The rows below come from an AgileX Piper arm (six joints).
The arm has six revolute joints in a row. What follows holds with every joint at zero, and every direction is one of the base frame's.
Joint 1 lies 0.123 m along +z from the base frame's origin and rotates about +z.
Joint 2 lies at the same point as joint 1 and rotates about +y.
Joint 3 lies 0.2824 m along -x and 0.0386 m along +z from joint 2 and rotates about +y.
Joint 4 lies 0.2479 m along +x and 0.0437 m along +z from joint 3 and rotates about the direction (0.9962, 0, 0.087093).
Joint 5 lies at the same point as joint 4 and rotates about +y.
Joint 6 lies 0.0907 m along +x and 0.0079 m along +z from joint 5 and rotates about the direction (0.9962, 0, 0.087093).
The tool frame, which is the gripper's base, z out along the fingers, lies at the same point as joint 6; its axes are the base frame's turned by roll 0, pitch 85 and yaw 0 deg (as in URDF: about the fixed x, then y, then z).
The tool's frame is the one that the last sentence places.
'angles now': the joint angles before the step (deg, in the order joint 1, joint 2, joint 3, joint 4, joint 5, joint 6). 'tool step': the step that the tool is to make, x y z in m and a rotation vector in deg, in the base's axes. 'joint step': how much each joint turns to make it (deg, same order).
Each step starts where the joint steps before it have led.
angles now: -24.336 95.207 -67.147 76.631 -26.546 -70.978
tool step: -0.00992 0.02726 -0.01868 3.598 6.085 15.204
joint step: -0.247 -4.109 7.057 -6.146 14.930 0.406
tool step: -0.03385 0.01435 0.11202 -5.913 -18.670 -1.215
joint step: -0.001 -12.000 -6.751 0.299 -0.679 2.377
